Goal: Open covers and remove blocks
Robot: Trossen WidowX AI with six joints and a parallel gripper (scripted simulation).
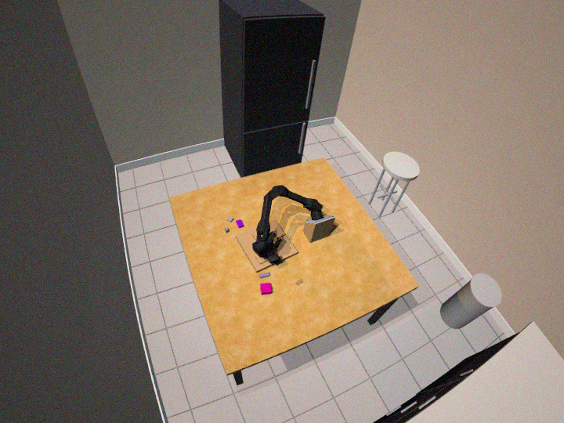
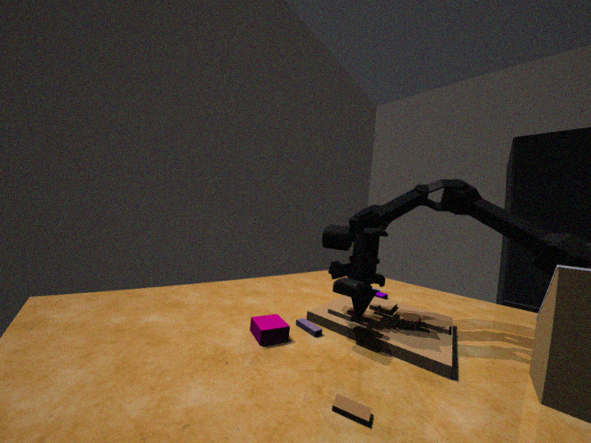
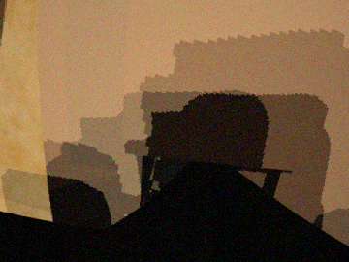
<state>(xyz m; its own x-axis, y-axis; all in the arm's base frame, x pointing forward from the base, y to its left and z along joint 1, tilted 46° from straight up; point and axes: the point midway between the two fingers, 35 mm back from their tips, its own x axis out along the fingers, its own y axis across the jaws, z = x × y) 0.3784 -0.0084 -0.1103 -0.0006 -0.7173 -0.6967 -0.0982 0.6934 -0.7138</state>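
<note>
Now: the lavender block 11 cm to the left of my gripper tip, 6 cm ahead of it and 2 cm below it. Round my gripper tip: purple block (31 cm to the right, 7 cm ahead, 2 cm below); then magenta block (19 cm to the left, 9 cm ahead, 1 cm below).
</note>
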